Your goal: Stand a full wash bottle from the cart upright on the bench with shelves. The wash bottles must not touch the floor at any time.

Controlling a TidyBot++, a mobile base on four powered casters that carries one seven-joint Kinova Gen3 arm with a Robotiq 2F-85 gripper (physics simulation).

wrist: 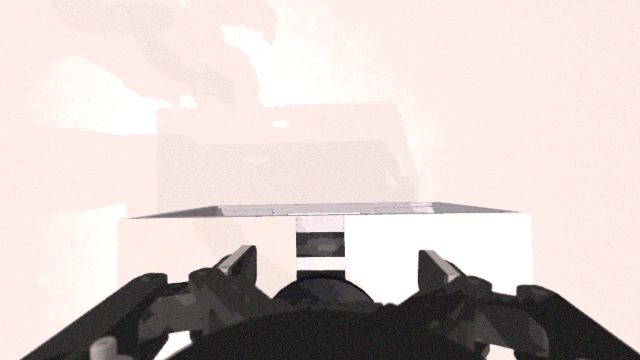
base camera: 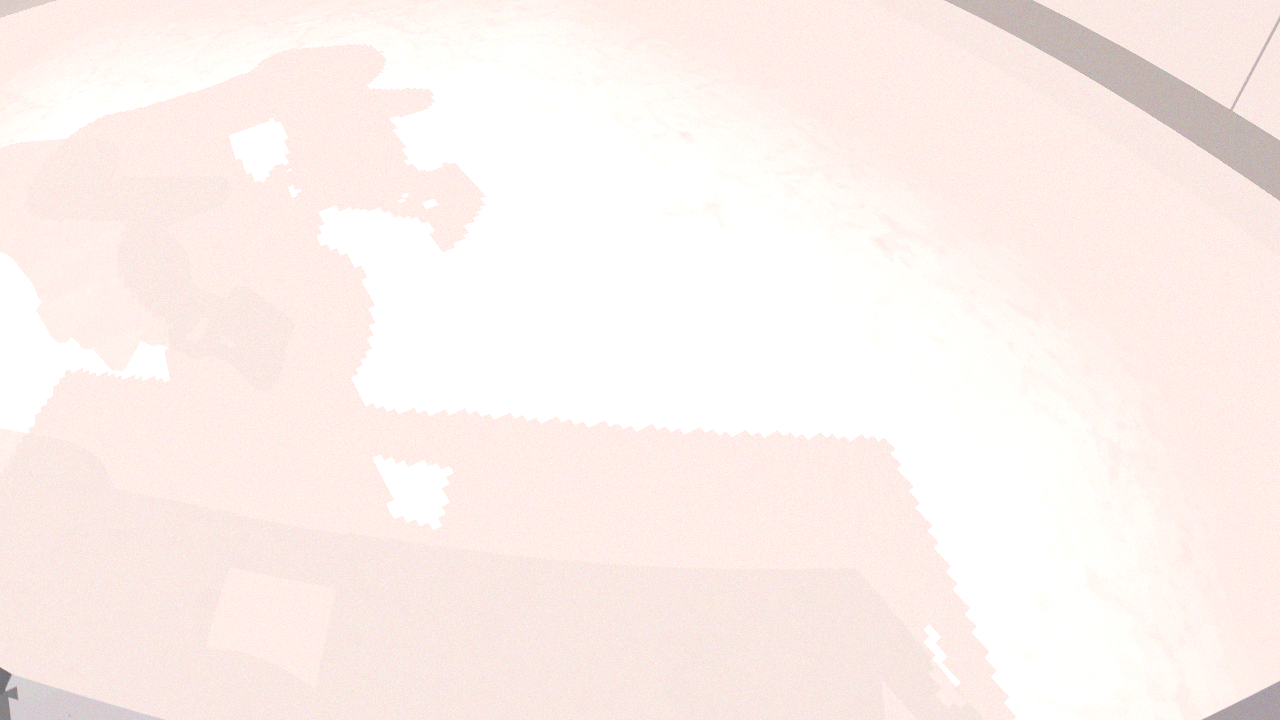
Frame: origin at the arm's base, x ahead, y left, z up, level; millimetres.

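Seen in the pictures: gripper, between the fingertips: [wrist: 335, 265].
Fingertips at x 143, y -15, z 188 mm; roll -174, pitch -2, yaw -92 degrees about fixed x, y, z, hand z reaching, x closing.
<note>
A point is followed by its place in that frame.
My gripper [wrist: 335, 265] @[x 143, y -15, z 188 mm] is open and empty, its two dark fingers spread wide at the bottom of the wrist view. It does not show in the base camera view. No wash bottle, cart or bench with shelves can be made out in either view. Both views are strongly overexposed, so faint detail is lost.
A white boxy body [wrist: 480, 240] @[x 119, y -191, z -14 mm], apparently my own base, lies below the fingers in the wrist view. Pale floor [base camera: 626, 313] @[x 498, y -12, z -397 mm] [wrist: 550, 125] @[x 329, y -558, z -397 mm] carries blocky shadows. A grey curved band [base camera: 1109, 80] @[x 1043, y -728, z -314 mm] crosses the floor at the upper right of the base view.
</note>
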